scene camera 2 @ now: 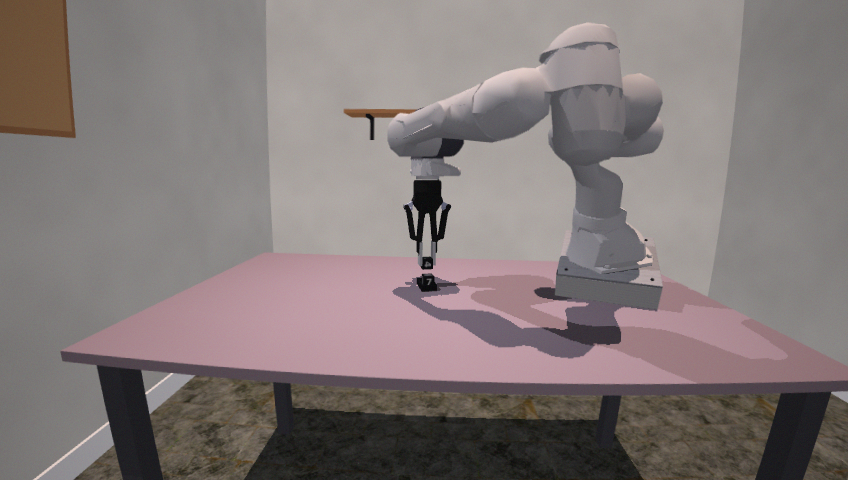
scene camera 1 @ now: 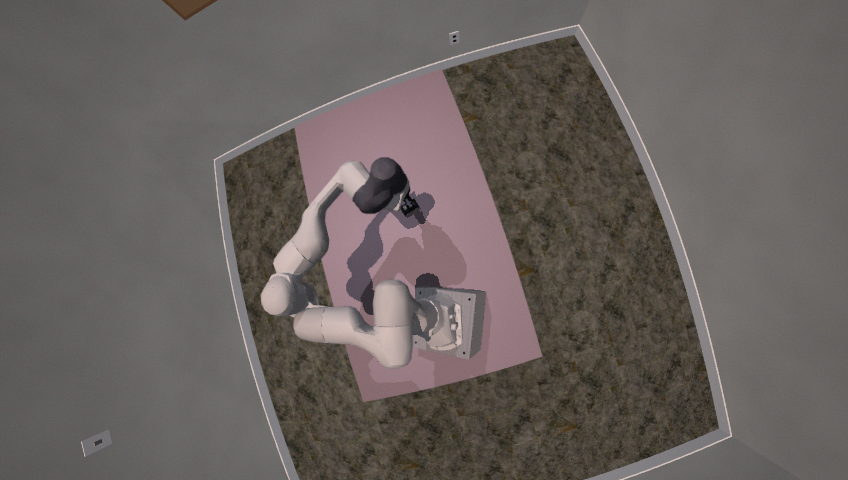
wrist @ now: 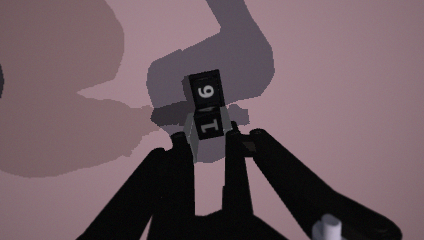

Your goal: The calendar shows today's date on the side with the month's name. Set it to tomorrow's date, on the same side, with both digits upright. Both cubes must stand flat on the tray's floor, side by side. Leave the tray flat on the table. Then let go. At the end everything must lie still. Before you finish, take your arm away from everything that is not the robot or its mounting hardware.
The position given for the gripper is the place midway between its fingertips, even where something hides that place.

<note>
In view: the gripper (scene camera 2: 426, 264) and a black date cube (wrist: 208, 121).
The gripper shows as well in the wrist view (wrist: 209, 120).
</note>
